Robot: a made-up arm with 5 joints.
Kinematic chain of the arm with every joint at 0, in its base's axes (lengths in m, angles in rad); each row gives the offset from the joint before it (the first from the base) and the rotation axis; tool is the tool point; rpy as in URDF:
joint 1: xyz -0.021 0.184 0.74 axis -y
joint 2: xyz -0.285 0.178 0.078 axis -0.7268 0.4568 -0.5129
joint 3: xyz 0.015 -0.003 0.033 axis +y
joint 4: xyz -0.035 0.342 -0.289 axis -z
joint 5: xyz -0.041 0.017 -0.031 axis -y
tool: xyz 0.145 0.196 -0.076 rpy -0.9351 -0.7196 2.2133
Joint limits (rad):
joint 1: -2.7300..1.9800
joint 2: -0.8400..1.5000
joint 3: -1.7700..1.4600
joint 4: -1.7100..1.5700
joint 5: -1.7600..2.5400
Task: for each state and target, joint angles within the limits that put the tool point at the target. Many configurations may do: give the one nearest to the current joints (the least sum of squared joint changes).
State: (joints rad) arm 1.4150 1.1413 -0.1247 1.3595 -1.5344
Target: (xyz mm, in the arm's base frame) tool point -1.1 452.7 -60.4
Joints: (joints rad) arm 0.8296 1.4423 0.5576 0.9896 -1.5382
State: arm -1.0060 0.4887 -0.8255 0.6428 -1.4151
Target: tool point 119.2 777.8 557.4
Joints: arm -0.7822 0.0416 -1.0148 1.1605 -0.8737
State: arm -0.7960 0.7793 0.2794 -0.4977 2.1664
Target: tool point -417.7 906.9 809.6
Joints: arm -0.4128 0.5014 0.5996 -0.1303 2.5074
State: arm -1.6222 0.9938 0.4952 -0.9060 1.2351
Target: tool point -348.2 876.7 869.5
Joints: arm -0.9879 0.9857 1.0618 -0.8992 1.2643
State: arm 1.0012 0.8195 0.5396 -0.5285 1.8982
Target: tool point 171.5 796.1 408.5
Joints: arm 1.3113 1.1339 0.8092 -0.5011 1.9164
